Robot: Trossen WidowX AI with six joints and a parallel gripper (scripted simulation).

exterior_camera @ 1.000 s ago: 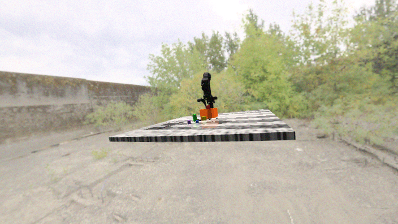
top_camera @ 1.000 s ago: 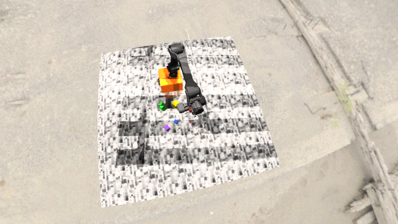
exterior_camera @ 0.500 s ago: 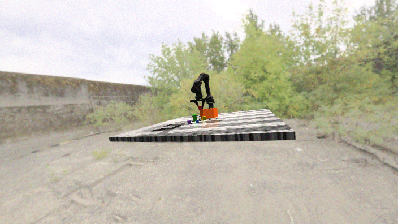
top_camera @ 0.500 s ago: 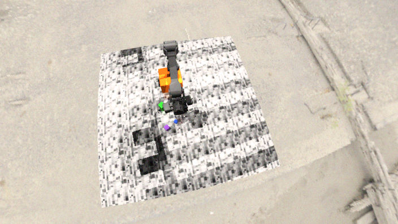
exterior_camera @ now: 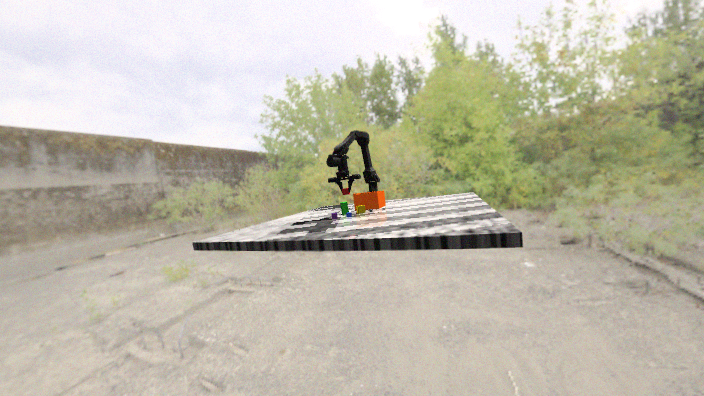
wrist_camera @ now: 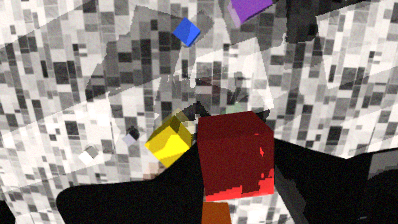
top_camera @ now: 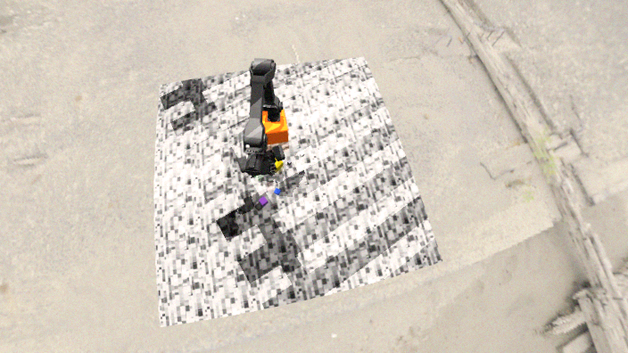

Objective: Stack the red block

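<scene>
The yellow block lies 110 mm below my gripper tip, 60 mm behind it and 50 mm to the left of it. The rest, counted from my gripper tip: red block 10 mm above; blue block 120 mm below, 80 mm ahead, 50 mm to the left; purple block 120 mm ahead, 110 mm below, 10 mm to the right.
</scene>
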